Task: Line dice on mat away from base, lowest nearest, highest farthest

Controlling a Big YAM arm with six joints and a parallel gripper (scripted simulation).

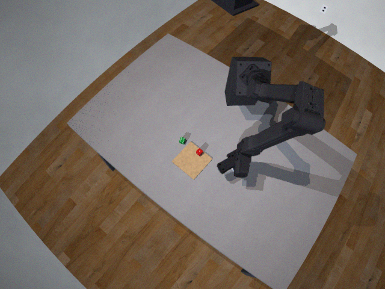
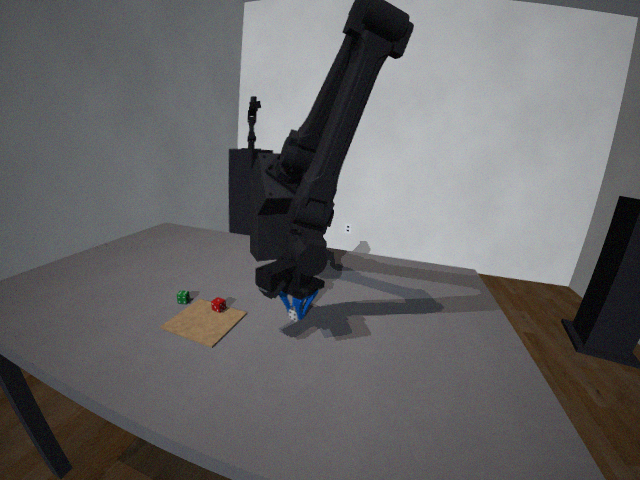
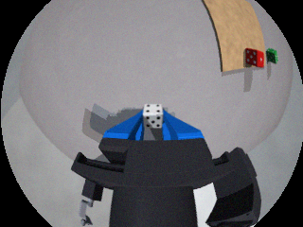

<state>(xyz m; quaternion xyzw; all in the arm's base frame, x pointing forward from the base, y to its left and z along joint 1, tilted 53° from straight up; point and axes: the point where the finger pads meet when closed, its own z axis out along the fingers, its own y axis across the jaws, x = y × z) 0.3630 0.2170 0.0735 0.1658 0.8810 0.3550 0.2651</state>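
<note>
Now: hand 16 cm to the left of the tan mat, 14 cm short of it and 1 cm above it. Round my hand: red die 16 cm to the right, 9 cm ahead, 1 cm above; green die 26 cm to the right, 12 cm ahead; white die right at my hand.
</note>
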